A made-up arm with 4 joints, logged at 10 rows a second.
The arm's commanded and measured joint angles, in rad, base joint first. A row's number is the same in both.
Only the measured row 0 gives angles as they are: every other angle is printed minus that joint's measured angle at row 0.
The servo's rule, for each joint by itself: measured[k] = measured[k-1] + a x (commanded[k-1-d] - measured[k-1]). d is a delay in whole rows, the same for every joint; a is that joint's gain. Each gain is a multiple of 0.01, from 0.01 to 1. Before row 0 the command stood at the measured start. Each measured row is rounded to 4 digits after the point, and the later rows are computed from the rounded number. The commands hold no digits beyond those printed.
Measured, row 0:
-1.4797 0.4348 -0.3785 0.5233
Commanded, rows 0 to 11:
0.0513 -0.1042 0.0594 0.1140
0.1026 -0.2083 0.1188 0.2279
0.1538 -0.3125 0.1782 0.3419
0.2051 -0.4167 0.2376 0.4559
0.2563 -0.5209 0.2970 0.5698
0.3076 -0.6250 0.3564 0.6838
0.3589 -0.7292 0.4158 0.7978
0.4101 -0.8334 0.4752 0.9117
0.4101 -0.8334 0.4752 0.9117
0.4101 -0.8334 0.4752 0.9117
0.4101 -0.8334 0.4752 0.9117
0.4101 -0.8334 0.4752 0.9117
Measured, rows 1 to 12:
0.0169 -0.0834 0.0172 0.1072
0.0452 -0.1833 0.0467 0.2207
0.0810 -0.2867 0.0848 0.3346
0.1220 -0.3907 0.1291 0.4486
0.1663 -0.4949 0.1778 0.5625
0.2129 -0.5990 0.2296 0.6765
0.2611 -0.7032 0.2836 0.7905
0.3103 -0.8074 0.3392 0.9044
0.3432 -0.8282 0.3786 0.9113
0.3653 -0.8324 0.4066 0.9117
0.3801 -0.8332 0.4265 0.9117
0.3900 -0.8334 0.4406 0.9117
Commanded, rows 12 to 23:
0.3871 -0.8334 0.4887 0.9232
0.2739 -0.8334 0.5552 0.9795
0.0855 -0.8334 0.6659 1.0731
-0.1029 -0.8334 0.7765 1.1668
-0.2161 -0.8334 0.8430 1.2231
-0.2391 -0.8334 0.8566 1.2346
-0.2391 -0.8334 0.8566 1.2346
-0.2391 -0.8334 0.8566 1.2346
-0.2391 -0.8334 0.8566 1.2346
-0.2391 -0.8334 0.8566 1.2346
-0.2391 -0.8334 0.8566 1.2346
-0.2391 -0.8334 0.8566 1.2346
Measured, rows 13 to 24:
0.3890 -0.8334 0.4545 0.9225
0.3510 -0.8334 0.4837 0.9761
0.2634 -0.8334 0.5365 1.0673
0.1425 -0.8334 0.6061 1.1608
0.0242 -0.8334 0.6748 1.2194
-0.0627 -0.8334 0.7275 1.2337
-0.1209 -0.8334 0.7649 1.2345
-0.1599 -0.8334 0.7915 1.2346
-0.1860 -0.8334 0.8104 1.2346
-0.2035 -0.8334 0.8238 1.2346
-0.2152 -0.8334 0.8333 1.2346
-0.2231 -0.8334 0.8401 1.2346

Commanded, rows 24 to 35:
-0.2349 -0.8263 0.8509 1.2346
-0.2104 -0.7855 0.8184 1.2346
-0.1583 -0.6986 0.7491 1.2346
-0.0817 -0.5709 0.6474 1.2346
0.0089 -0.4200 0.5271 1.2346
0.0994 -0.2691 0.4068 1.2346
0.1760 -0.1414 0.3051 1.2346
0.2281 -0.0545 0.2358 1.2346
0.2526 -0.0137 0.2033 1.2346
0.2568 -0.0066 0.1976 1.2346
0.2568 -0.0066 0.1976 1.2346
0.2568 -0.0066 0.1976 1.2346
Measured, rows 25 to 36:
-0.2270 -0.8277 0.8432 1.2346
-0.2215 -0.7939 0.8360 1.2346
-0.2006 -0.7177 0.8108 1.2346
-0.1614 -0.6003 0.7634 1.2346
-0.1052 -0.4561 0.6949 1.2346
-0.0377 -0.3065 0.6114 1.2346
0.0328 -0.1744 0.5226 1.2346
0.0972 -0.0785 0.4394 1.2346
0.1485 -0.0267 0.3709 1.2346
0.1842 -0.0106 0.3206 1.2346
0.2082 -0.0074 0.2849 1.2346
0.2242 -0.0068 0.2596 1.2346

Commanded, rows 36 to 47:
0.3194 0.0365 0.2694 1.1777
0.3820 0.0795 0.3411 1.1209
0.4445 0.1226 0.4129 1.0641
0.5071 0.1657 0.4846 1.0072
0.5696 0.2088 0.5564 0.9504
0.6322 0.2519 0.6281 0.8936
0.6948 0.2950 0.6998 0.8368
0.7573 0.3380 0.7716 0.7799
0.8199 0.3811 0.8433 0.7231
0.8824 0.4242 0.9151 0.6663
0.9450 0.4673 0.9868 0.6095
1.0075 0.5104 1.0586 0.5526
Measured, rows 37 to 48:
0.2556 0.0278 0.2624 1.1811
0.2973 0.0692 0.2852 1.1245
0.3459 0.1119 0.3222 1.0677
0.3991 0.1549 0.3693 1.0108
0.4554 0.1980 0.4236 0.9540
0.5137 0.2411 0.4829 0.8972
0.5735 0.2842 0.5458 0.8404
0.6342 0.3272 0.6113 0.7835
0.6955 0.3703 0.6786 0.7267
0.7572 0.4134 0.7472 0.6699
0.8192 0.4565 0.8167 0.6131
0.8813 0.4996 0.8869 0.5562

